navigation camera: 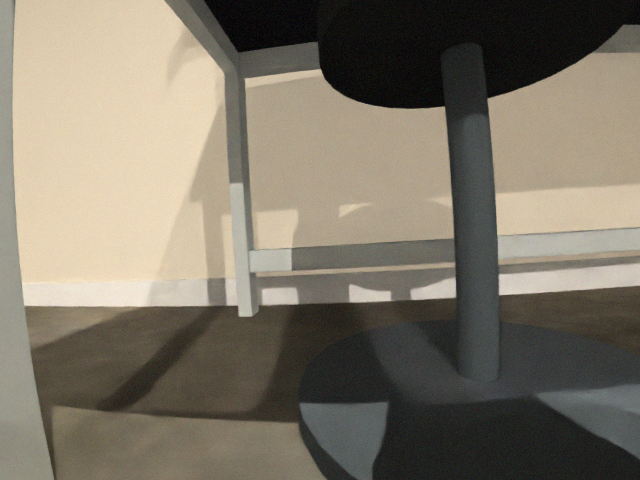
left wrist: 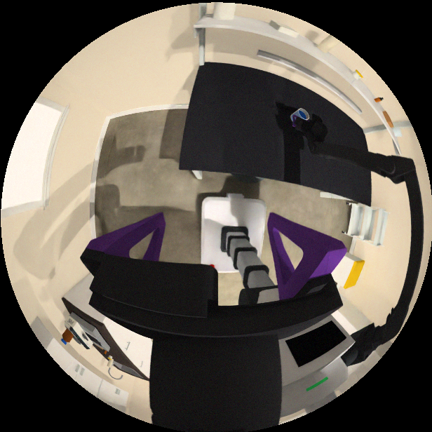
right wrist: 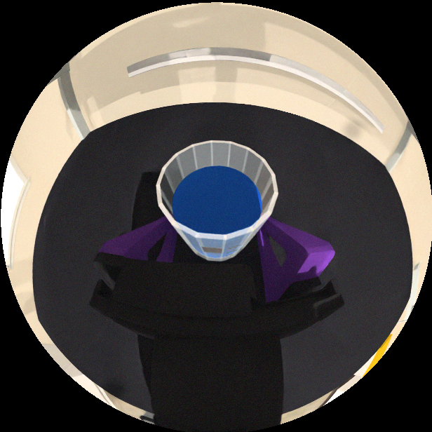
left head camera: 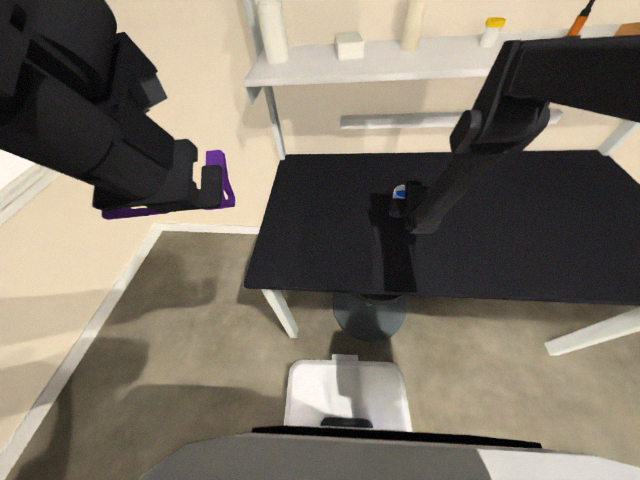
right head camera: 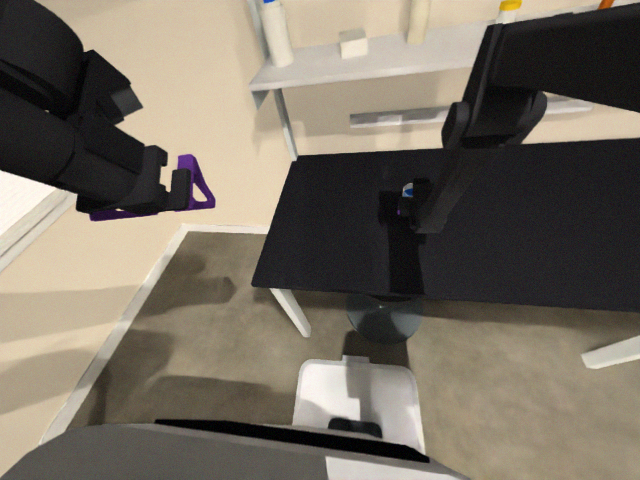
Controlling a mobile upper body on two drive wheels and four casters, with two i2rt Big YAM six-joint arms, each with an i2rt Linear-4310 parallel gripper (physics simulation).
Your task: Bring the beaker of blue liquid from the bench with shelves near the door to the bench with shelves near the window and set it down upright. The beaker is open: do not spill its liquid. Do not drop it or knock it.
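The beaker [left head camera: 399,192] [right head camera: 407,191] [left wrist: 300,115] [right wrist: 217,200] with blue liquid looks upright, its liquid inside the rim. My right gripper [right wrist: 216,217] is shut on it, one purple finger on each side. It is over the black top of the bench [left head camera: 310,232] [right head camera: 320,232] [left wrist: 225,120] [right wrist: 325,165] with a shelf; a bright window-like pane [left wrist: 22,155] shows at the left in the left wrist view. The beaker's base is hidden, so I cannot tell whether it touches the top. My left gripper [left wrist: 215,218] is open and empty, left of the bench and away from the beaker.
Above the bench's back, a shelf [left head camera: 315,72] [right head camera: 320,69] bears a white bottle [left head camera: 272,33], a small box [left head camera: 349,46] and a yellow-capped bottle [left head camera: 491,33]. A wall rail [left head camera: 403,121] runs below it. A round-based stool [navigation camera: 473,232] stands under the bench, near a bench leg [navigation camera: 238,206].
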